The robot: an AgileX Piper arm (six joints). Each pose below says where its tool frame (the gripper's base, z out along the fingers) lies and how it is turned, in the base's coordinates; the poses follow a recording.
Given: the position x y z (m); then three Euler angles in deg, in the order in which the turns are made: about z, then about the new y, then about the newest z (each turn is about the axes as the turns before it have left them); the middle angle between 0 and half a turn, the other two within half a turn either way.
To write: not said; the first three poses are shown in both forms.
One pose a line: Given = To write
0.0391, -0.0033, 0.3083, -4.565, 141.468, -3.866 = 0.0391, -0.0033, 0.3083, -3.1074, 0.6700, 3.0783
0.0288, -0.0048, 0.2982, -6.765, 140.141, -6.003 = 0.0288, -0.0048, 0.2982, -3.0930, 0.6899, 3.0436
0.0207, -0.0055, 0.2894, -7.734, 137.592, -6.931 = 0.0207, -0.0055, 0.2894, -3.0807, 0.7319, 3.0193
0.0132, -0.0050, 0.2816, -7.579, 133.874, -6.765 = 0.0132, -0.0050, 0.2816, -3.0700, 0.7960, 3.0053
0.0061, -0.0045, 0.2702, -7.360, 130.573, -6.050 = 0.0061, -0.0045, 0.2702, -3.0511, 0.8531, 2.9931
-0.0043, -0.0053, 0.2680, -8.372, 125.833, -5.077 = -0.0043, -0.0053, 0.2680, -2.9839, 0.9308, 2.9426
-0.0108, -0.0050, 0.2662, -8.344, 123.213, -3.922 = -0.0108, -0.0050, 0.2662, -2.9484, 0.9751, 2.9235
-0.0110, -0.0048, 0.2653, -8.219, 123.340, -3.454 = -0.0110, -0.0048, 0.2653, -2.9449, 0.9735, 2.9276
